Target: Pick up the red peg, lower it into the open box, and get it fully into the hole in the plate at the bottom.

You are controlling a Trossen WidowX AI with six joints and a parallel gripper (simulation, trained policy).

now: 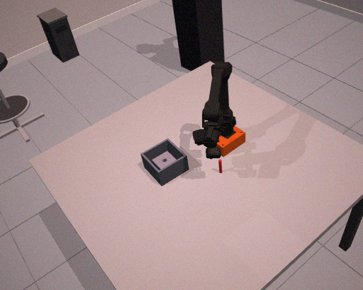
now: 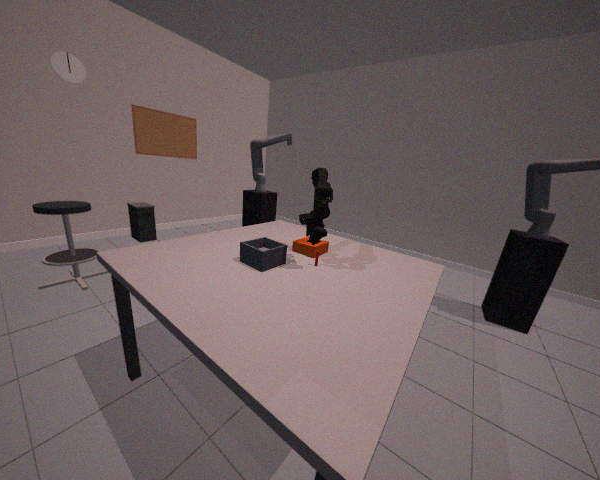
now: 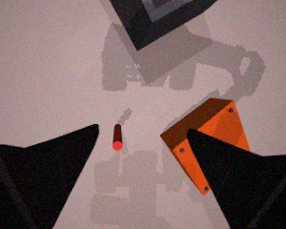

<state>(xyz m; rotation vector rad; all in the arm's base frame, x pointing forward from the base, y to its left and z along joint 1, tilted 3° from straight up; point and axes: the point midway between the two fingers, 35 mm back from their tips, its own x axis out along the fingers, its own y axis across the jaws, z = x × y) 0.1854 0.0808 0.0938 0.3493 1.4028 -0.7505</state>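
Now: gripper tip 10 mm past the red peg, 50 mm to the right of it and 90 mm above it. Also, from my gripper tip: dark grey box 150 mm ahead, 170 mm to the right, 100 mm below.
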